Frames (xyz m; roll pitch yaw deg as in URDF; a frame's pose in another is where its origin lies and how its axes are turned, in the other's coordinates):
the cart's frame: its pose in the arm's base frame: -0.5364 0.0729 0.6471 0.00 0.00 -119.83
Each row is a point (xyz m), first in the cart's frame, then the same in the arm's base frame.
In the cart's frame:
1: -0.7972 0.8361 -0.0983
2: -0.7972 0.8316 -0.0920
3: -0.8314 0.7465 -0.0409
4: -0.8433 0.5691 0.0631
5: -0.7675 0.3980 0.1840
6: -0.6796 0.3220 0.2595
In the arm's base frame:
1: 0.5855 0.3486 0.5488
2: 0.5816 0.3508 0.5551
3: 0.5248 0.4228 0.6062
4: 0.3768 0.5214 0.7102
5: 0.1906 0.5407 0.8311
6: 0.0810 0.5023 0.9066

